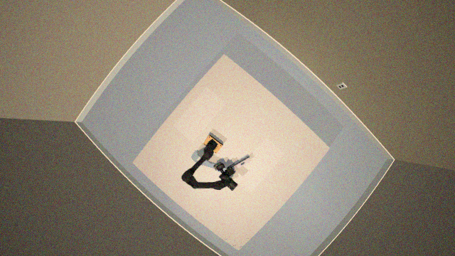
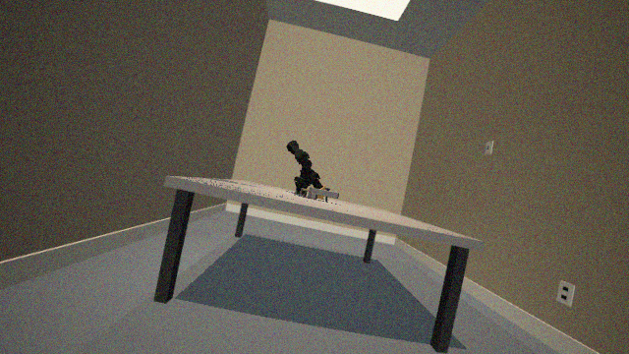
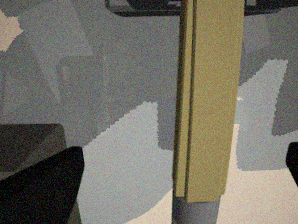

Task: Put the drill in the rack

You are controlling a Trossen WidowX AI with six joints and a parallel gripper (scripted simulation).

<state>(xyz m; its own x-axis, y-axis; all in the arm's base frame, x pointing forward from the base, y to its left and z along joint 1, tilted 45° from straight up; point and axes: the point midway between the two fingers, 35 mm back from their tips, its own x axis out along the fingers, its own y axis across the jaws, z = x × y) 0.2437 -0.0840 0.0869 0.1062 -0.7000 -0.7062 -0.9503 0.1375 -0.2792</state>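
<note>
My gripper tip is 10 mm short of the olive-yellow drill, 40 mm to the right of it and 30 mm below it. The rest, counted from my gripper tip: grey rack (80 mm behind, 10 mm above).
</note>
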